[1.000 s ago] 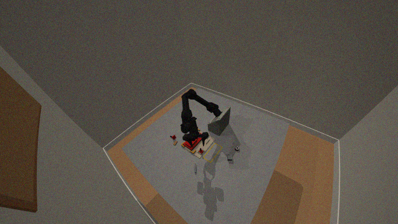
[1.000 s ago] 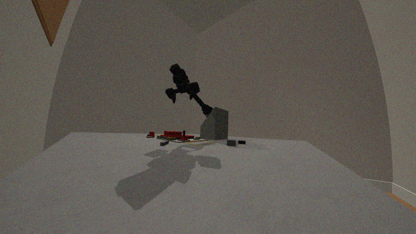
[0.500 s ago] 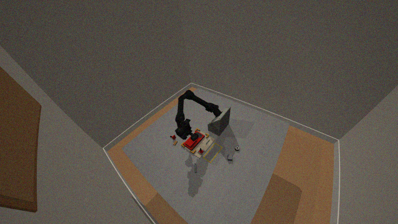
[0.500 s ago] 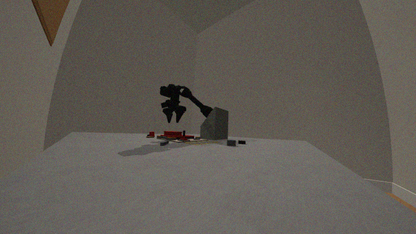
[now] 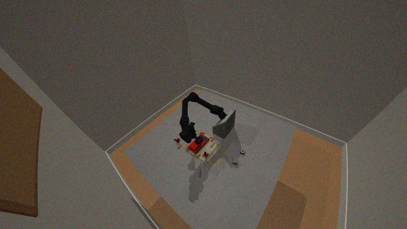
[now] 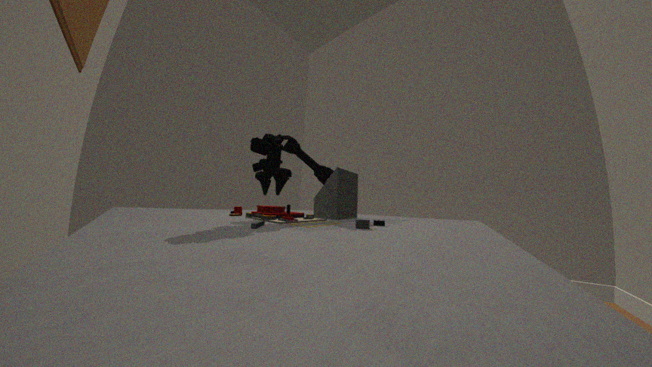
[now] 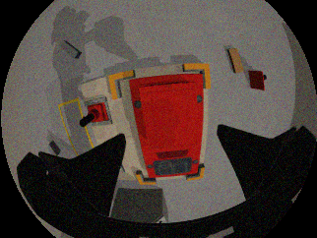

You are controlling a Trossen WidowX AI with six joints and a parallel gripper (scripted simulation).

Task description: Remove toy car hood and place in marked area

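My gripper tip is now 1 cm past the hood and 6 cm above it. Also, from my gripper tip: dark wheel: 18 cm behind, 39 cm to the left, 9 cm below.
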